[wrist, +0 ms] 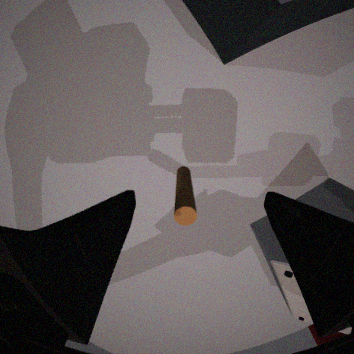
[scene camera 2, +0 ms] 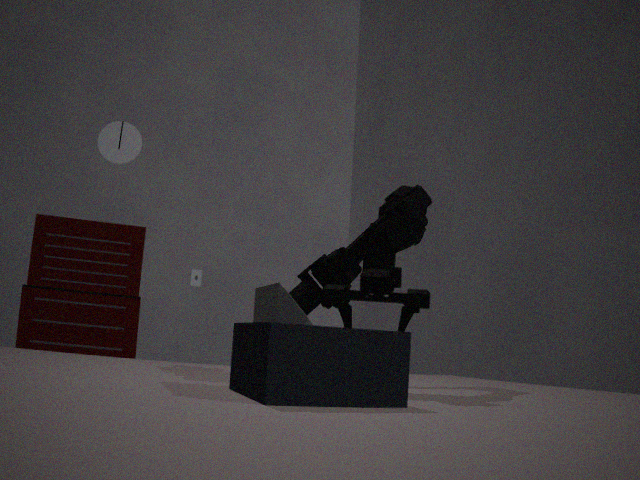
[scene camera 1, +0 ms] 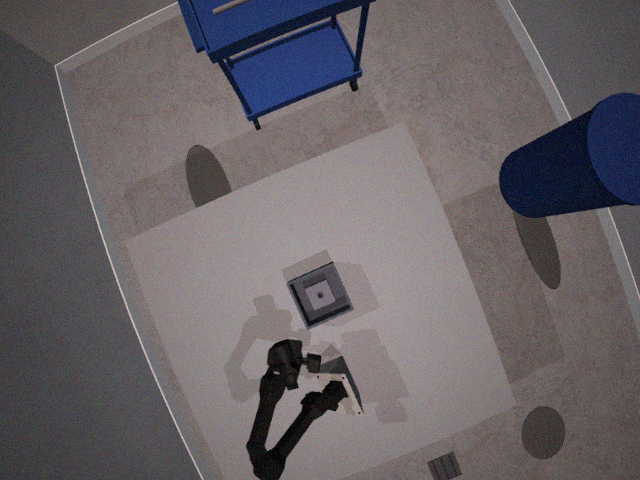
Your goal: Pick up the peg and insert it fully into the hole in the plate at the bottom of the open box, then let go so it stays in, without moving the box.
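Places are measured from the arm's base along level axes (x ahead, y left, z up), in centimetres.
Pixels of known places: gripper, between the fingertips: [wrist: 201, 198]; arm's base, origin of its link: [scene camera 2: 291, 309] [scene camera 1: 339, 388].
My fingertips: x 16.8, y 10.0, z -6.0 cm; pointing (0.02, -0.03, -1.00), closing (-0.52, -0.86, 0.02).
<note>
Ahead of a thing's pixels: the offset from my fingertips to its top centre.
The brown peg @[dx -0.5, dy +1.4, dz +0.2 cm] [wrist: 185, 200] stands upright on the table, with its orange-brown top end facing the wrist camera. My gripper [wrist: 201, 198] [scene camera 2: 374, 329] is open and empty. In the wrist view the peg shows between the two spread fingers, a little nearer the left one. In scene camera 2 the fingertips show at about the height of the rim of the open box @[dx +16.4, dy -16.6, dz +2.0 cm] [scene camera 1: 333, 311] [scene camera 2: 336, 364] [wrist: 240, 35], behind it. In scene camera 1 the light plate @[dx +16.4, dy -16.6, dz -1.7 cm] [scene camera 1: 314, 301] with its dark round hole lies in the box. The peg is hidden in both scene views.
A grey wedge-shaped block [scene camera 1: 333, 365] [scene camera 2: 276, 307] [wrist: 322, 195] stands beside the arm, near the right finger in the wrist view. A white part with black dots [wrist: 291, 292] adjoins it. A blue cart [scene camera 1: 297, 74] and a blue cylinder [scene camera 1: 547, 170] are farther away.
</note>
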